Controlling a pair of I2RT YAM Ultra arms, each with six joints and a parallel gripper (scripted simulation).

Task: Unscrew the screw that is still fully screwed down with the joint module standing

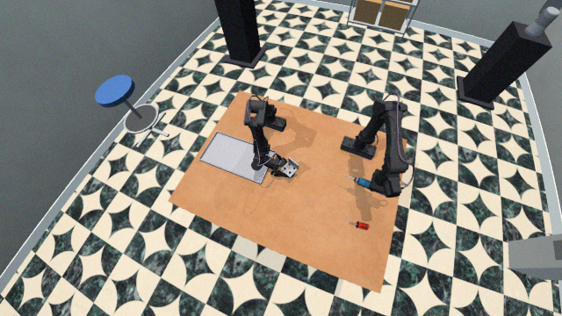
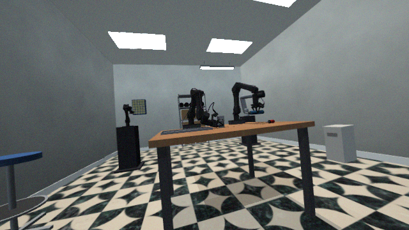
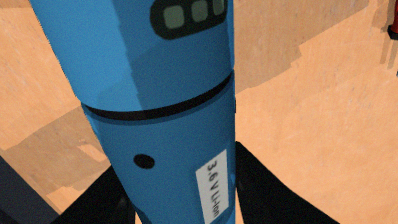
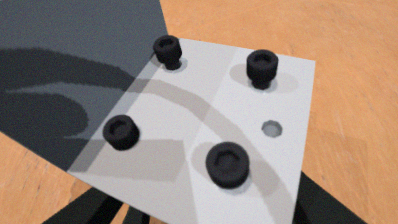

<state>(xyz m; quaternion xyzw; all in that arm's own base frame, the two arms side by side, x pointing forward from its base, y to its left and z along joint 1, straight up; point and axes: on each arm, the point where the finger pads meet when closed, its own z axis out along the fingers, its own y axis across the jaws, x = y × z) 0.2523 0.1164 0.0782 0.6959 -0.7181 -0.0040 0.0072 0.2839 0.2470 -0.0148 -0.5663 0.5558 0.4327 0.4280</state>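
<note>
The round joint module is right at my right hand. Also, from my right hand: grey mat: 33 cm to the right, 2 cm below, 1 cm ahead; grey bracket: 5 cm above; screw: 5 cm above, 2 cm to the right, 1 cm ahead.
</note>
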